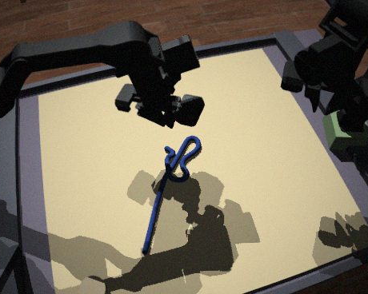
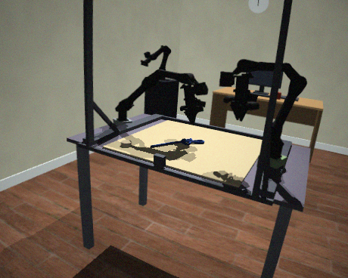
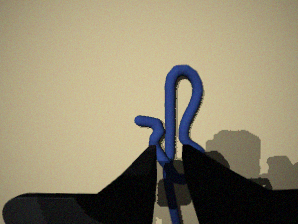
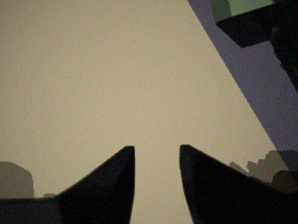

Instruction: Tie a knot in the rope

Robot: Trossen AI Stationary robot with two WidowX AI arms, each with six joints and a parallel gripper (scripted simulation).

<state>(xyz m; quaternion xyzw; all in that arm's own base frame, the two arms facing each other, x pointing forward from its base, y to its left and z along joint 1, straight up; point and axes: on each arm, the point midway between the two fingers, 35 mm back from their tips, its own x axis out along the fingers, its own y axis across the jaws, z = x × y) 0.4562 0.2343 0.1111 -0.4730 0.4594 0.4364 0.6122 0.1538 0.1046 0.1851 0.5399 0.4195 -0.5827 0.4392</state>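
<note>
The tan mat is 14 cm below my left hand, 4 cm to the right of it and 4 cm behind it.
</note>
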